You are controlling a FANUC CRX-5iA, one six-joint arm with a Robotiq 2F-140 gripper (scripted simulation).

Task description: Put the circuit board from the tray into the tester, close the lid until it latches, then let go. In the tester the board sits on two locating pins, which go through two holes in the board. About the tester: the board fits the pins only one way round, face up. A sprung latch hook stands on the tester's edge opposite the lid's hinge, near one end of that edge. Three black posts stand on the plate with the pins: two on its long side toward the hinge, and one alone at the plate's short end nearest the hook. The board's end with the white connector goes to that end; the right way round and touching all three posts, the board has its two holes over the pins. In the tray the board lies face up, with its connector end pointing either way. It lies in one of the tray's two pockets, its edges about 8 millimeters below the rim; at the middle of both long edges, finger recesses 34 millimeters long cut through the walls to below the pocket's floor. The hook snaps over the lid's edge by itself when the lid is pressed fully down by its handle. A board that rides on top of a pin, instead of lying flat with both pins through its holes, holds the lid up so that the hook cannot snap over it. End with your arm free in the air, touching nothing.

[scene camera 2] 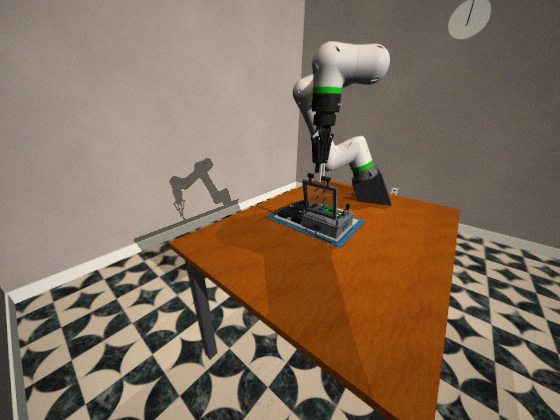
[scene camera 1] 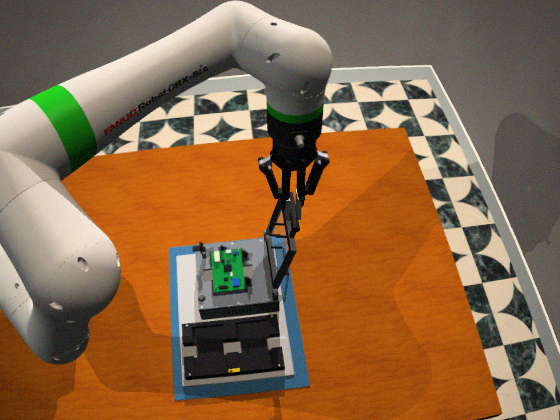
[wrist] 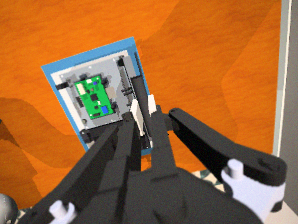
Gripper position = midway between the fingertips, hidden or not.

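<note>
You'd see the gripper [scene camera 1: 292, 215], and it's the same gripper [scene camera 2: 318, 180], [wrist: 145, 105] in the other views. There's a green circuit board [scene camera 1: 227, 267], and the wrist view has the board [wrist: 92, 92] as well. A tester lid [scene camera 1: 280, 258] is there too, and the wrist view also gives you the lid [wrist: 136, 84].
</note>
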